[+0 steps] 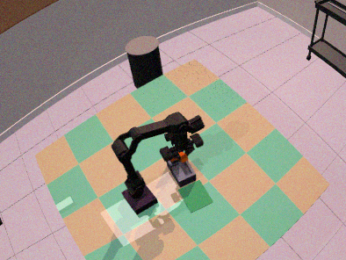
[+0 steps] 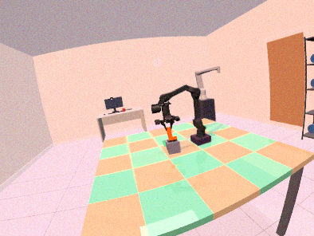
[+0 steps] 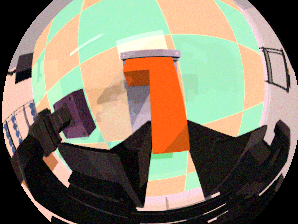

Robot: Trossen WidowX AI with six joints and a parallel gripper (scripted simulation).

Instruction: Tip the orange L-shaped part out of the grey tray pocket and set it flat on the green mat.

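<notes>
Right now my gripper tip is 170 mm above the green mat, 140 mm to the left of it and 50 mm past it. Also, from my gripper tip: orange L-shaped part 30 mm to the left, 30 mm below, 10 mm behind; then tray 160 mm below, 10 mm to the left, 10 mm behind.
</notes>
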